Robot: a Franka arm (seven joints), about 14 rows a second.
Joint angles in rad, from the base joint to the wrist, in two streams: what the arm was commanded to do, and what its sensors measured. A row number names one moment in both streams.
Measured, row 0:
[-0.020 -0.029 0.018 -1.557 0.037 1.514 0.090]
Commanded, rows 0 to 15:
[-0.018 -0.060 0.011 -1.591 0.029 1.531 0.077]
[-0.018 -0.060 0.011 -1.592 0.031 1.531 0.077]
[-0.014 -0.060 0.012 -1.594 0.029 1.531 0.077]
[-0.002 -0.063 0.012 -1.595 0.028 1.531 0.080]
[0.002 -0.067 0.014 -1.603 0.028 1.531 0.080]
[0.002 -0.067 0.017 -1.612 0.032 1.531 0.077]
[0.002 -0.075 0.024 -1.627 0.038 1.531 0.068]
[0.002 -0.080 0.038 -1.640 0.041 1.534 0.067]
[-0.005 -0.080 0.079 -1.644 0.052 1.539 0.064]
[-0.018 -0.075 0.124 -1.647 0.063 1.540 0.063]
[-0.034 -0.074 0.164 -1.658 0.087 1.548 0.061]
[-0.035 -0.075 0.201 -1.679 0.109 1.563 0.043]
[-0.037 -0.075 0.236 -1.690 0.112 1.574 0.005]
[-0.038 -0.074 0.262 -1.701 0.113 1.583 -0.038]
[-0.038 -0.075 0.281 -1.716 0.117 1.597 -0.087]
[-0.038 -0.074 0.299 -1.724 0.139 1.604 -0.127]
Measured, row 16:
[-0.016 -0.048 0.270 -1.680 0.095 1.575 -0.023]
